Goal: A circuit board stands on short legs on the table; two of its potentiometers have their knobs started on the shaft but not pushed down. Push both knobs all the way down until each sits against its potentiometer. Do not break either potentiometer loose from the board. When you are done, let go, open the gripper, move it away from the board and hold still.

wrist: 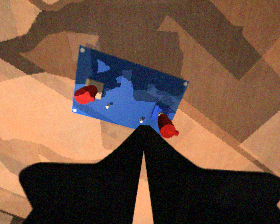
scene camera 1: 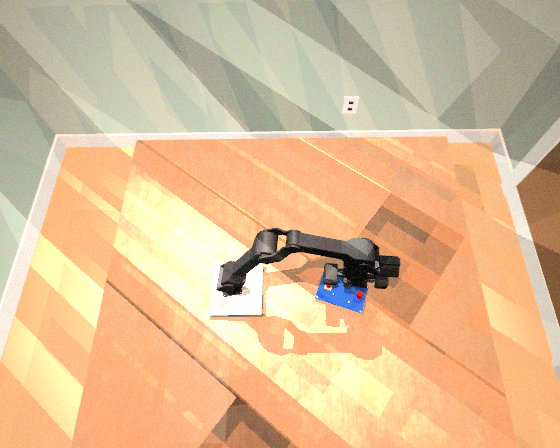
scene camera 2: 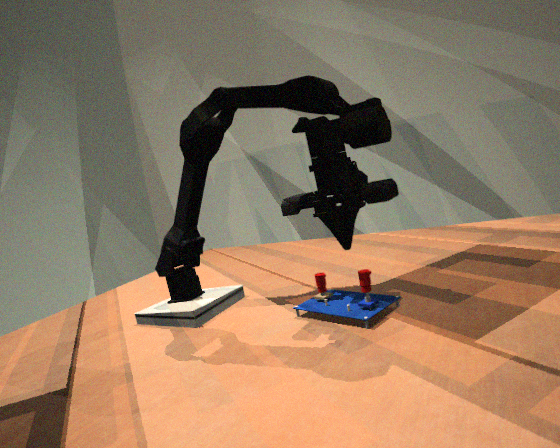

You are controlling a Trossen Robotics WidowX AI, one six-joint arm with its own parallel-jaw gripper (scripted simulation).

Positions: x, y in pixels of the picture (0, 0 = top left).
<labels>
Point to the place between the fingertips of the gripper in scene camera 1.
At 352, 284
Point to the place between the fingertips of the gripper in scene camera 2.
At 347, 249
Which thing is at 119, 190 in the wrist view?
The gripper.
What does the gripper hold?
Nothing.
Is the gripper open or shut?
Shut.
</labels>
